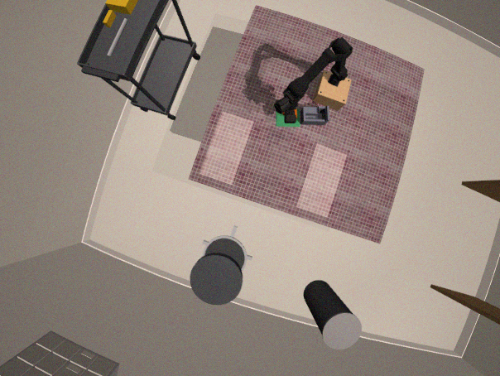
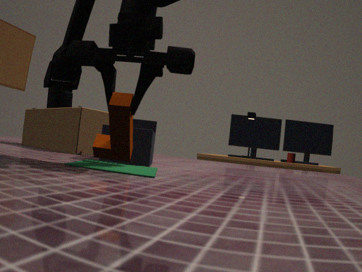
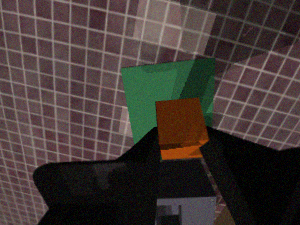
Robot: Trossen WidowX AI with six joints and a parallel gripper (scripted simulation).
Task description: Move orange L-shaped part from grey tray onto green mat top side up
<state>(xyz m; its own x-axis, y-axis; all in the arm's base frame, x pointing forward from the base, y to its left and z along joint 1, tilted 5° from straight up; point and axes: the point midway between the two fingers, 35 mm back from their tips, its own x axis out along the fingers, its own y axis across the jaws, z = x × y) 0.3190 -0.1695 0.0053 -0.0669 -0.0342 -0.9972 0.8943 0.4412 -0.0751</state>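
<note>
My gripper tip is now 10 mm past the green mat, 20 mm to the right of it and 90 mm above it. From my gripper tip the other things lie so: orange L-shaped part (30 mm behind, 20 mm to the left, 30 mm below).
</note>
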